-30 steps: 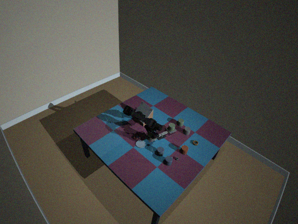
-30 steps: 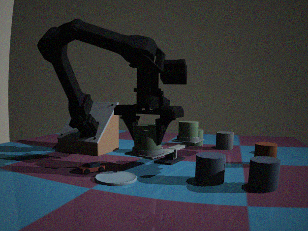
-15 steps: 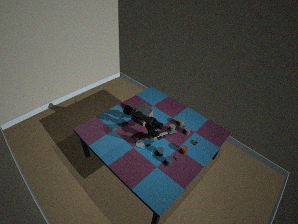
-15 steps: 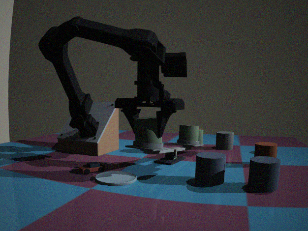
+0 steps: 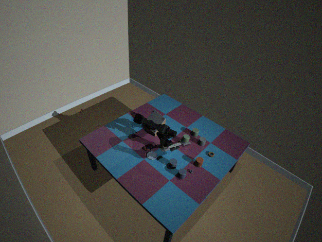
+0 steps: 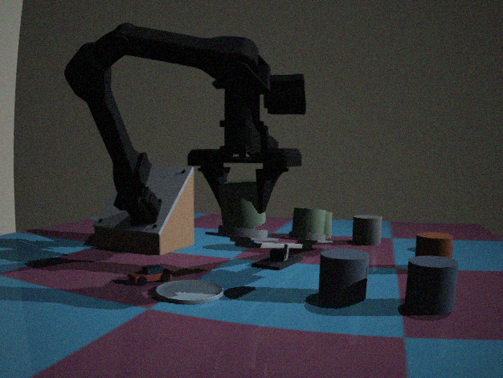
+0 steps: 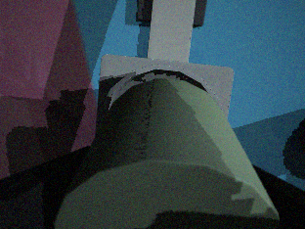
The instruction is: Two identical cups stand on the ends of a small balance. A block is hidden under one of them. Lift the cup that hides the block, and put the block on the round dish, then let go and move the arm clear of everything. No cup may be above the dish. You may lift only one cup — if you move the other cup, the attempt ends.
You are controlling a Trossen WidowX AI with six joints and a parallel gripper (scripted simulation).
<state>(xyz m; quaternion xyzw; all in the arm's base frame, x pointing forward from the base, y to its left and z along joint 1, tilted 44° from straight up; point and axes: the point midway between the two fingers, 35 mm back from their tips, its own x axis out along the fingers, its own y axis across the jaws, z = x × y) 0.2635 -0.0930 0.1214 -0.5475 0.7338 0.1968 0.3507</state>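
Right now the grey block is 1 cm to the left of my gripper tip and 3 cm below it. From my gripper tip the other things lie so: small balance 4 cm ahead, 12 cm to the left, 9 cm below; then green cup 1 cm behind, 2 cm to the right, 1 cm above; then round dish 5 cm behind, 10 cm to the right, 11 cm below.
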